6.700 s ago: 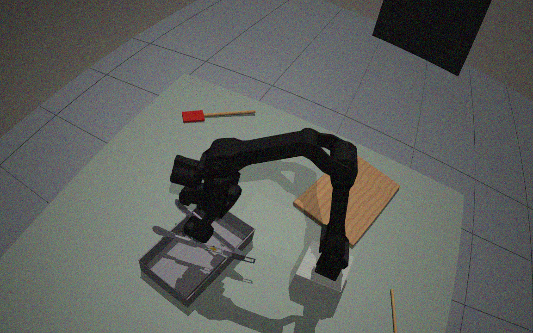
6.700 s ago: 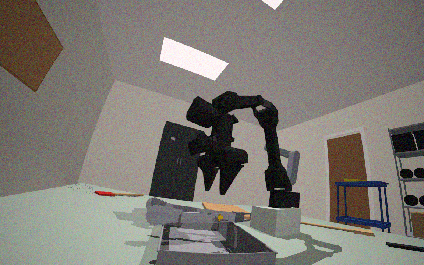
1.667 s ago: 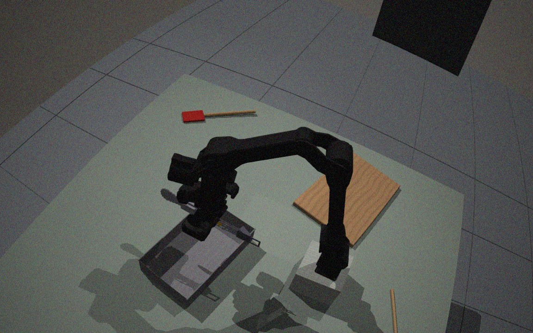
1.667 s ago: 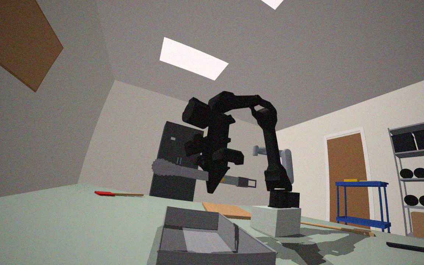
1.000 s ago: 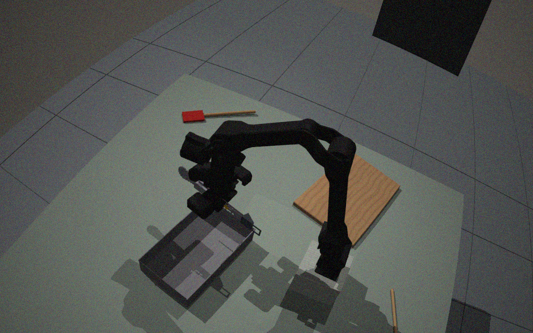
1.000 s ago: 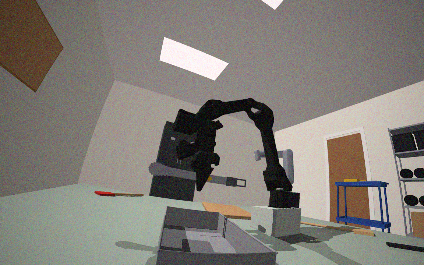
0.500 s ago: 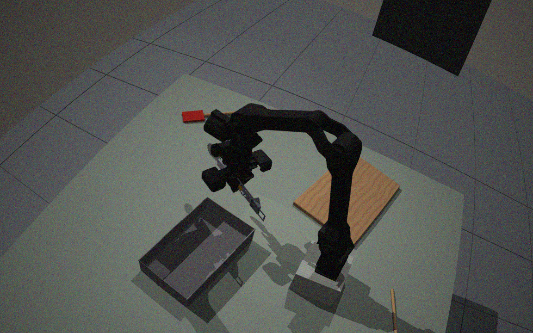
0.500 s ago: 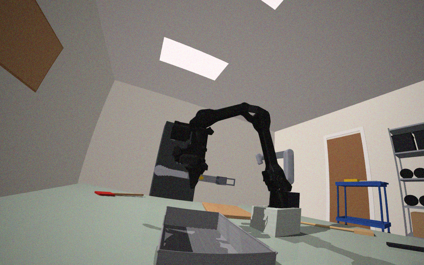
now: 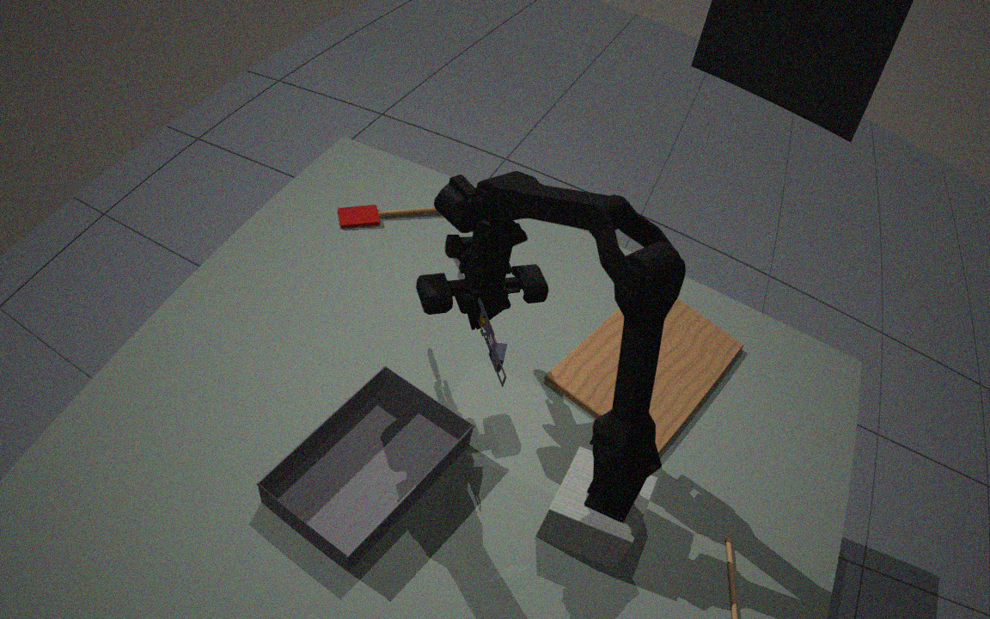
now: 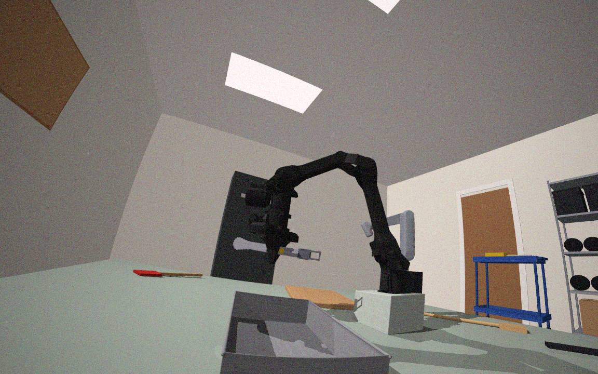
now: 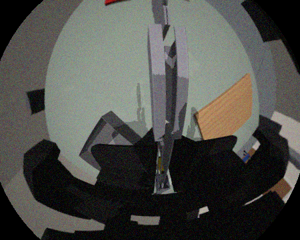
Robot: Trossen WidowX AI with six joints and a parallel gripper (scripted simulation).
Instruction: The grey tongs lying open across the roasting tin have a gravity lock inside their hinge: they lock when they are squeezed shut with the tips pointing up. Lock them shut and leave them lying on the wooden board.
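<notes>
The wooden board lies 27 cm behind my gripper tip, 23 cm to the right of it and 12 cm below it. From my gripper tip the other things lie so: red spatula 32 cm ahead, 27 cm to the right, 12 cm below; then grey roasting tin 26 cm to the left, 10 cm below, 3 cm ahead.
</notes>
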